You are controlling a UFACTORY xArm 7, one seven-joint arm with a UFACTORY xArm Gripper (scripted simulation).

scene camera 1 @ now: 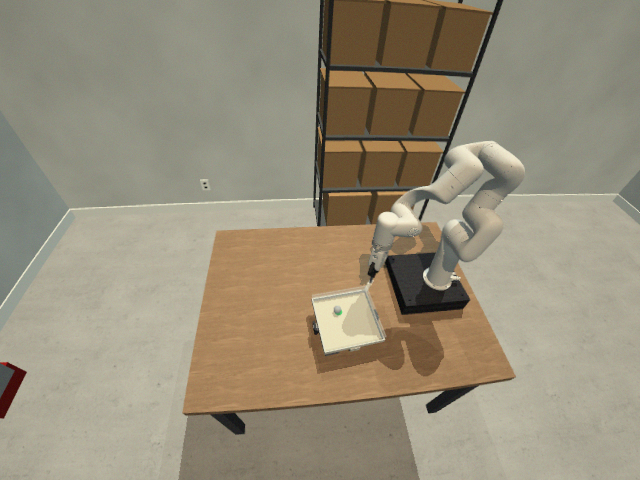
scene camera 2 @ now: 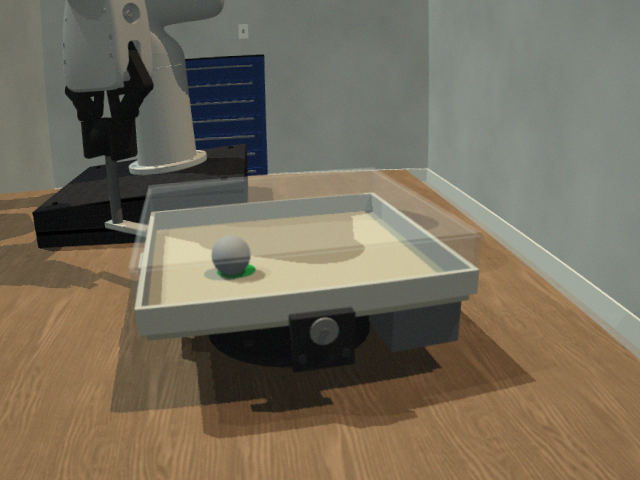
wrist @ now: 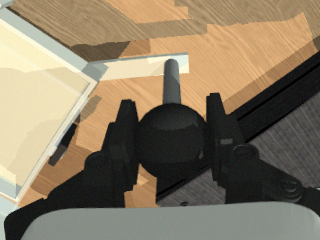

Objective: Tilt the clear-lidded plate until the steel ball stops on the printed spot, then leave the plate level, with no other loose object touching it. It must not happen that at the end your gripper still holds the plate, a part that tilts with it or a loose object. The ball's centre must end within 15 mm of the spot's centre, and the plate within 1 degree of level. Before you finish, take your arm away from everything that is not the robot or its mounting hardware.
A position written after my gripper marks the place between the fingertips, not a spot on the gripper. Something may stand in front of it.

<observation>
I see my gripper [scene camera 2: 110,157].
My gripper shows as well in the wrist view [wrist: 172,116].
</observation>
